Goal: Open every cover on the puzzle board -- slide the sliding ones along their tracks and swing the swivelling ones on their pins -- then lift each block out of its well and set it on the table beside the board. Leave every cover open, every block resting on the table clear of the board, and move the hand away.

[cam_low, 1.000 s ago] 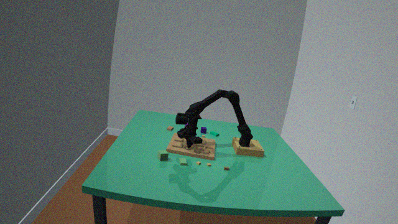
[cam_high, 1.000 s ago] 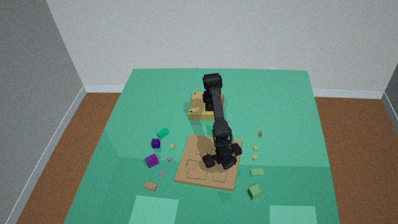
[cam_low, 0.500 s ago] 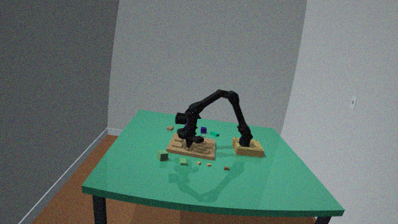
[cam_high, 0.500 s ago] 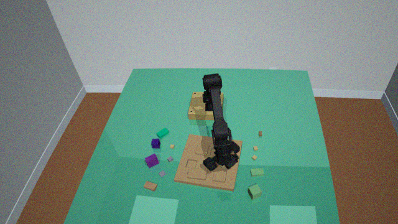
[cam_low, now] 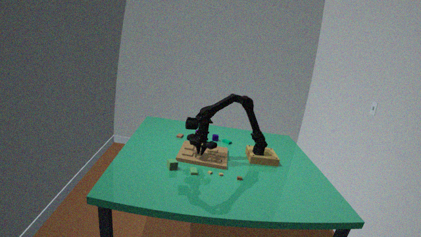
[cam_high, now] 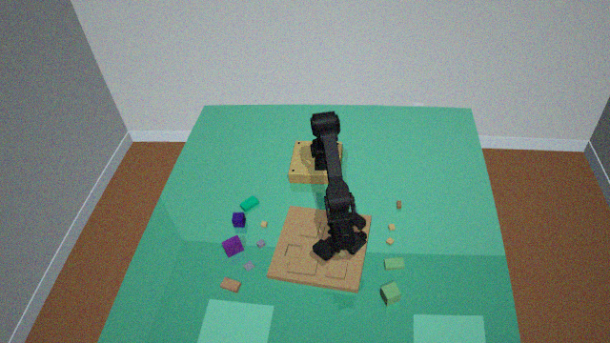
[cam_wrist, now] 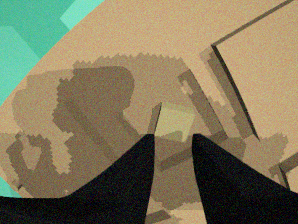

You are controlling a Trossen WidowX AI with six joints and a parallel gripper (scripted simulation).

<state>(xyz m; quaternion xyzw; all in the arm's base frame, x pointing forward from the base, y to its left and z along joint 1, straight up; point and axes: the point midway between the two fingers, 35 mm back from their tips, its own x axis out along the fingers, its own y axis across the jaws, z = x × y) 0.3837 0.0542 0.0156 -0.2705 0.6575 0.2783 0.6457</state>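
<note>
My gripper tip is 2 cm past the tan puzzle board, 5 cm to the left of it and 1 cm above it. From my gripper tip the other things lie so: teal block (23 cm behind, 33 cm to the right, 3 cm below); then orange block (11 cm ahead, 36 cm to the right, 3 cm below); then purple cube (15 cm behind, 36 cm to the right, 1 cm below).
</note>
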